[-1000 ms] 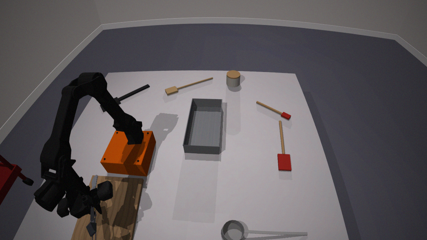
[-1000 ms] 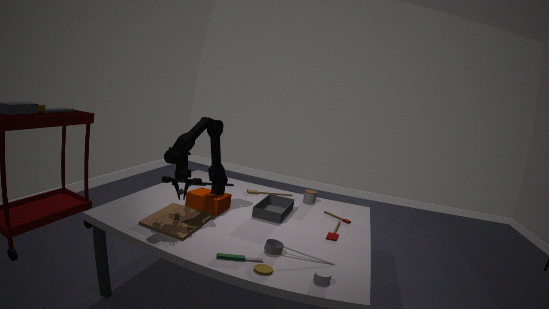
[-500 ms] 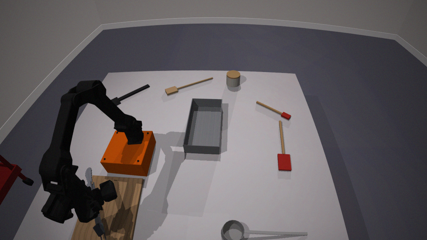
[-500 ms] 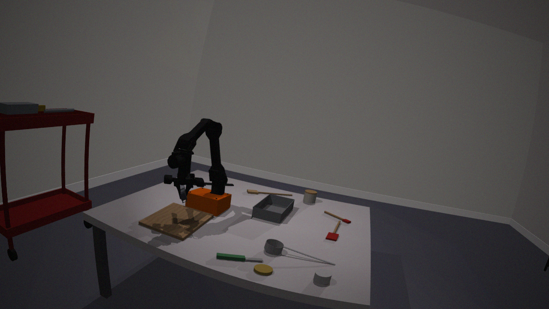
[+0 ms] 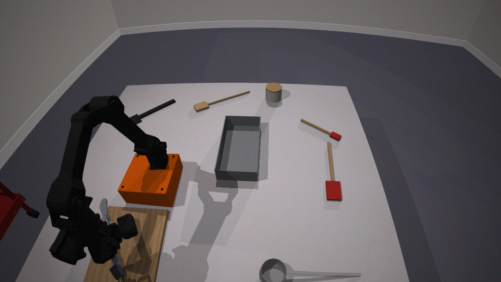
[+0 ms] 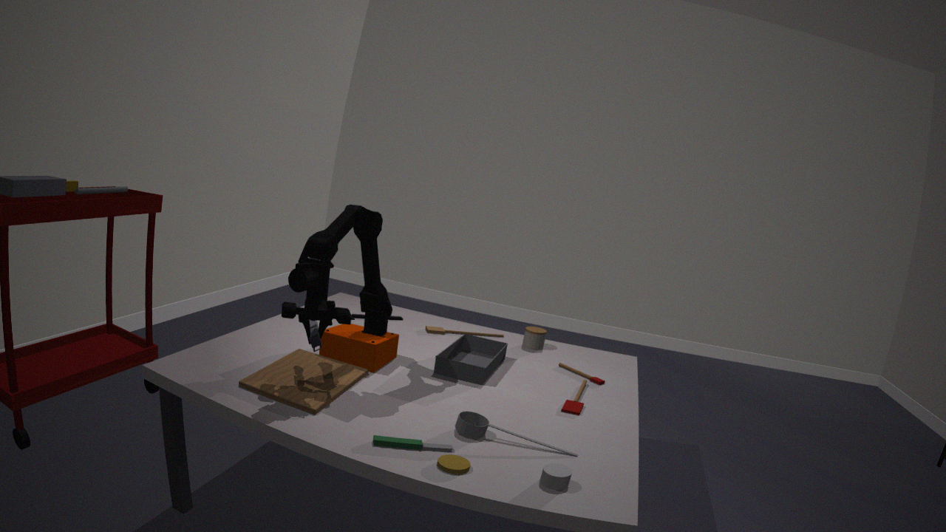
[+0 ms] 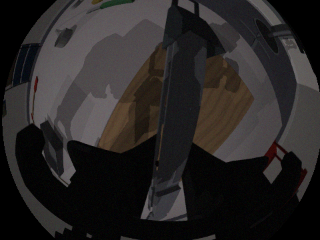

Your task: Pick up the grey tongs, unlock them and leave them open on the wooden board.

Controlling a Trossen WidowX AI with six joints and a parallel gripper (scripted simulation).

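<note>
Right now the wooden board is 11 cm below my gripper tip, 3 cm behind it and 2 cm to the left of it. Round my gripper tip: black spatula: 73 cm to the left, 12 cm below, 11 cm behind; then roasting tin: 46 cm to the left, 37 cm ahead, 9 cm below; then green-handled knife: 34 cm ahead, 19 cm to the right, 11 cm below.
</note>
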